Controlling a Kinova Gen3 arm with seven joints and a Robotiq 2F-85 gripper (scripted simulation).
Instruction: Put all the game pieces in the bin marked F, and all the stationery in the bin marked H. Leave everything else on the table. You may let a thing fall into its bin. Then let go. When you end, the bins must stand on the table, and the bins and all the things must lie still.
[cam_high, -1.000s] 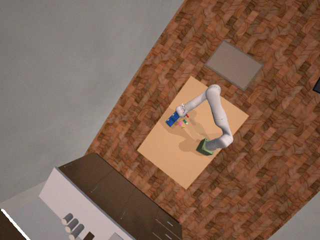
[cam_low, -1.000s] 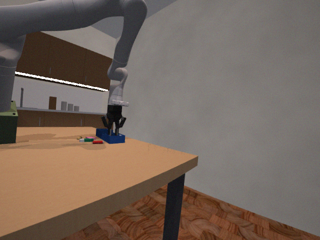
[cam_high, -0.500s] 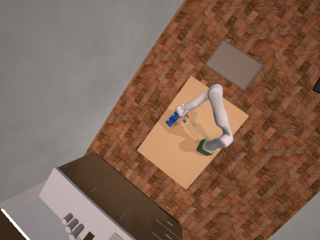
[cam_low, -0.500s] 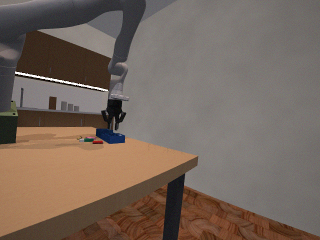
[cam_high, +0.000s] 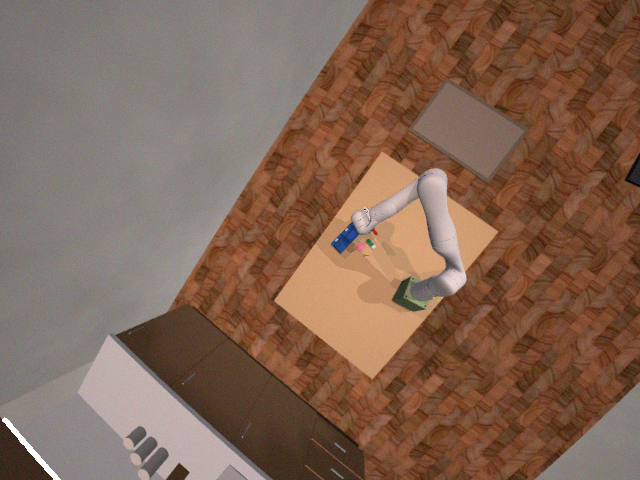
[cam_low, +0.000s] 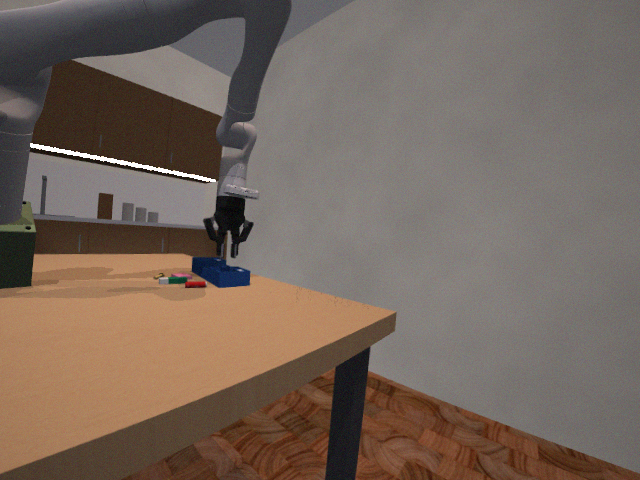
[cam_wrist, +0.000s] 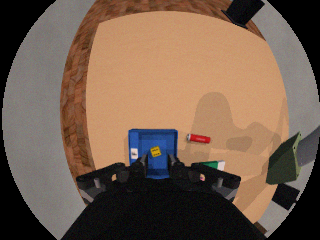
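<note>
Right now my hand is 120 mm to the right of the pink block, 80 mm above it and 50 mm past it. From my hand the other things lie so: green piece (110 mm behind, 80 mm to the left, 80 mm below); then red piece (90 mm behind, 80 mm below); then yellow piece (70 mm below).
</note>
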